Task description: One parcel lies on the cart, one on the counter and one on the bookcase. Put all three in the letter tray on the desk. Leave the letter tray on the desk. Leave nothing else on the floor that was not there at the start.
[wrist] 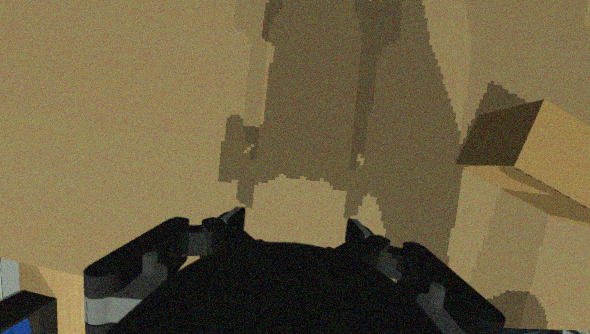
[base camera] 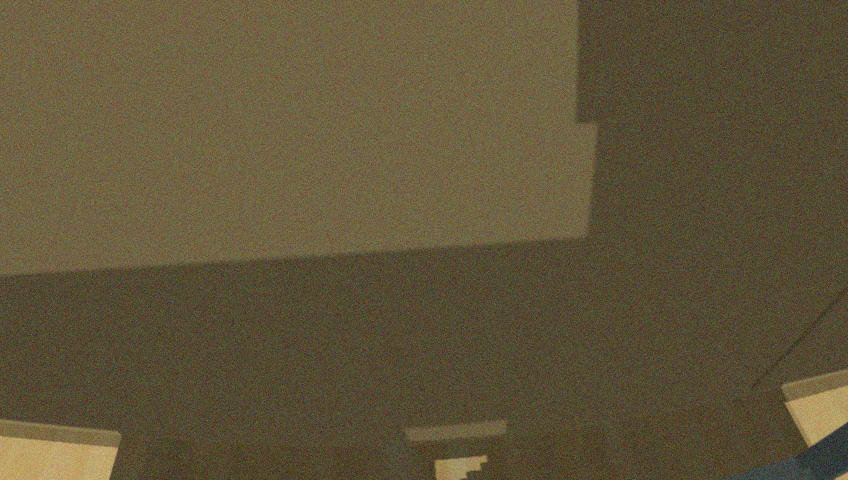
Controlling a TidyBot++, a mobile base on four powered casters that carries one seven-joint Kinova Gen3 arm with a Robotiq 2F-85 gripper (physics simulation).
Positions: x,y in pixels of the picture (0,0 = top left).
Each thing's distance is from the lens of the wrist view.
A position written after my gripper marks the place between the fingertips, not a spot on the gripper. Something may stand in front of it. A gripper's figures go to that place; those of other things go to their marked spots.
my gripper (wrist: pixel 295 224): 0.16 m
counter (wrist: pixel 122 122): 0.25 m
